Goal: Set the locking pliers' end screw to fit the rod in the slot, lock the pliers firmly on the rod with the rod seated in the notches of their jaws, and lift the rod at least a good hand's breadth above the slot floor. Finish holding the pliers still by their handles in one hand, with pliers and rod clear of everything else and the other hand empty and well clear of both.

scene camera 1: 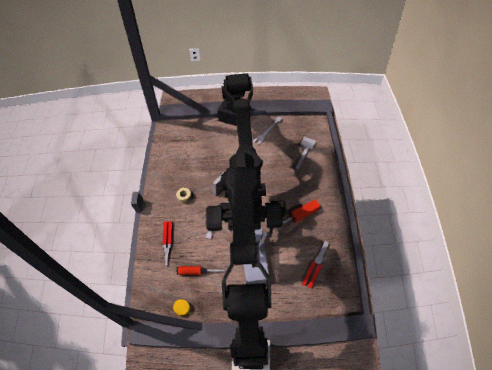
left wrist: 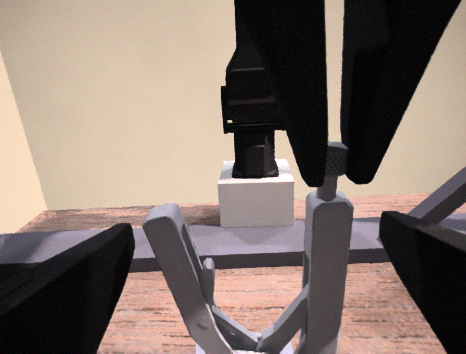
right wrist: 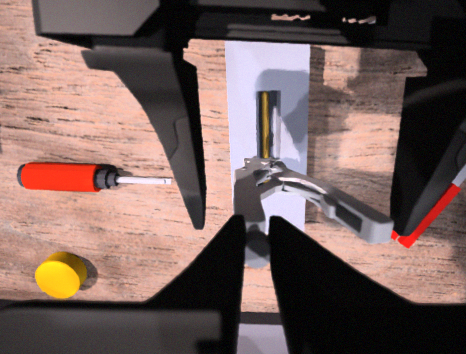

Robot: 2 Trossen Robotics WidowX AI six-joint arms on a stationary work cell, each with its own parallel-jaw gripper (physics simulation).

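Places are measured from the left arm's base along level axes (x ahead, y left, z up), in centimetres.
Where they show: left gripper, fingertip midpoint: (left wrist: 255,228) (right wrist: 300,229); right gripper, fingertip midpoint: (left wrist: 334,182) (right wrist: 255,226); right arm's base, link origin: (scene camera 1: 251,357) (left wrist: 255,170).
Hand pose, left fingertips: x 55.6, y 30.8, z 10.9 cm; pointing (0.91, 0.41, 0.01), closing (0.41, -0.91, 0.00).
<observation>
After its pixels a point has its place.
The grey locking pliers (left wrist: 327,260) @(x 55.7, y 28.2, z 10.1 cm) (right wrist: 247,195) @(x 55.7, y 28.2, z 9.2 cm) stand upright with their handles spread, jaws down at the near end of the brass rod (right wrist: 265,120) @(x 52.9, y 29.5, z -5.1 cm). The rod lies in the slot of the pale block (right wrist: 242,100) @(x 52.2, y 26.5, z -3.0 cm) (scene camera 1: 255,275) @(x 61.2, y 33.6, z -3.1 cm). How far the jaws enclose the rod cannot be told. My right gripper (left wrist: 334,182) @(x 55.5, y 28.2, z 13.0 cm) (right wrist: 255,226) @(x 55.5, y 28.2, z 13.0 cm) is shut on the knurled end screw (left wrist: 336,159) @(x 55.5, y 28.1, z 13.7 cm) at the top of the fixed handle. My left gripper (left wrist: 255,228) @(x 55.6, y 30.8, z 10.9 cm) (right wrist: 300,229) @(x 55.6, y 30.8, z 10.9 cm) is open, its fingers wide apart on either side of the pliers, with nothing between them gripped.
A red screwdriver (scene camera 1: 189,270) @(x 67.3, y 14.1, z -3.8 cm) (right wrist: 60,176) @(x 66.4, y 14.0, z -3.8 cm) and a yellow cylinder (scene camera 1: 181,307) @(x 79.1, y 16.9, z -4.5 cm) (right wrist: 61,275) @(x 78.2, y 17.0, z -4.5 cm) lie left of the block. Red-handled pliers (scene camera 1: 167,235) @(x 58.6, y 1.6, z -5.4 cm) lie farther left. Another red-handled tool (scene camera 1: 311,274) @(x 53.8, y 49.1, z -5.5 cm) lies right. A red-handled item (scene camera 1: 306,211) @(x 34.2, y 41.0, z -3.5 cm), hammer (scene camera 1: 307,143) @(x 4.1, y 32.5, z -5.4 cm), wrench (scene camera 1: 268,131) @(x 3.4, y 16.2, z -6.1 cm) and ring (scene camera 1: 183,200) @(x 45.0, y 0.5, z -4.5 cm) lie farther back.
</observation>
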